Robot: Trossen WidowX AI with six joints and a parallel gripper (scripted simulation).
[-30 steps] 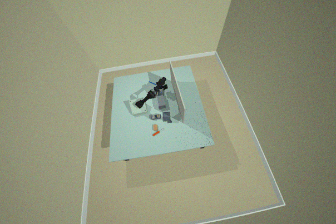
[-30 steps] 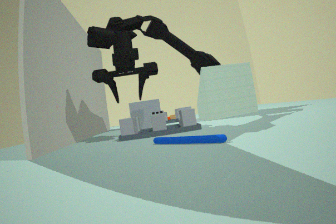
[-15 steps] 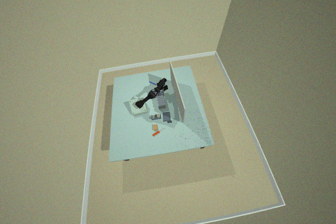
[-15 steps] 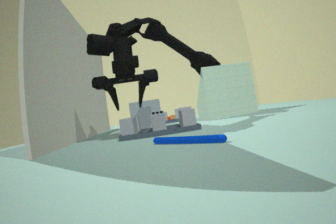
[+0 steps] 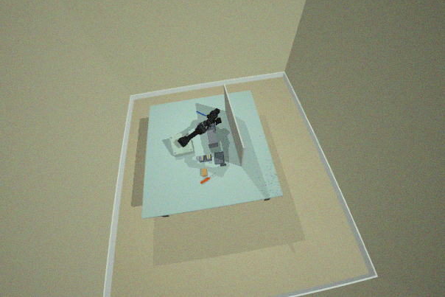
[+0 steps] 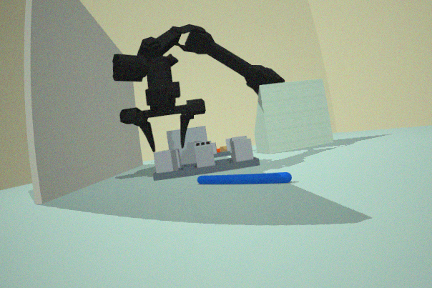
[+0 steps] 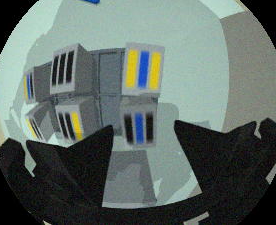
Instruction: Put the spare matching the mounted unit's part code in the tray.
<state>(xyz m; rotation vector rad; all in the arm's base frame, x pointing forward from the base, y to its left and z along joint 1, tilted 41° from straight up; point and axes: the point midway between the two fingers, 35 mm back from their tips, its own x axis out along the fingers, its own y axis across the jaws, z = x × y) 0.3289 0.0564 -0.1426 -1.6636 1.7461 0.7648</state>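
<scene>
My gripper tip is 360 mm to the left of the dark grey tray, 50 mm above it and 30 mm past it. Round my gripper tip: blue pen 240 mm to the left, 100 mm behind, 50 mm below; partition wall 180 mm ahead, 170 mm above, 160 mm to the right; mounted unit 140 mm to the right, 50 mm behind.
</scene>
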